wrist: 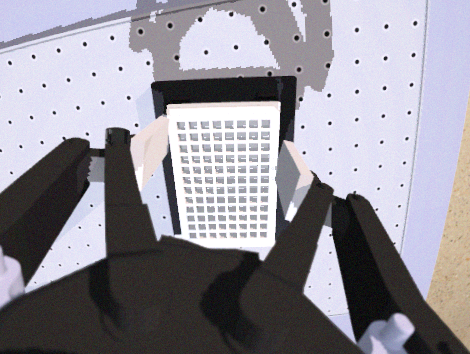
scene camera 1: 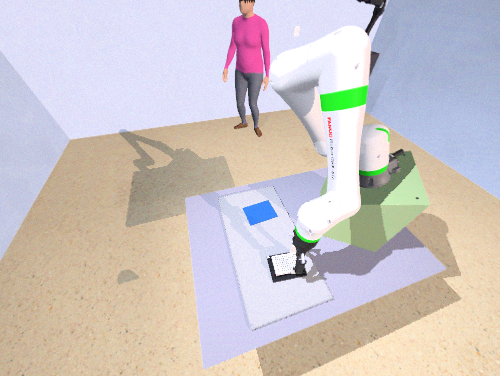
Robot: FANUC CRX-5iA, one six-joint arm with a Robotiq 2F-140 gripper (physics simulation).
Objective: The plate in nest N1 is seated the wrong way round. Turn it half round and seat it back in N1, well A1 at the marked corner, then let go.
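The white plate with its grid of wells (scene camera 1: 283,264) (wrist: 226,174) is level, a little above the black nest (scene camera 1: 274,277) (wrist: 225,90), whose dark rim shows around it at the far end and both sides in the wrist view. My gripper (scene camera 1: 297,260) (wrist: 224,146) points down and is shut on the plate, with one pale pad at each long side. The plate's near end is close to the dark gripper body in the wrist view. Which corner holds well A1, and the nest's corner mark, I cannot tell.
The nest sits on a pale perforated board (scene camera 1: 255,295) (wrist: 360,115). A blue rectangle (scene camera 1: 260,212) lies farther back on the board. The arm's green pedestal (scene camera 1: 350,222) stands to the right. A person in a pink top (scene camera 1: 250,45) stands at the back, near the wall.
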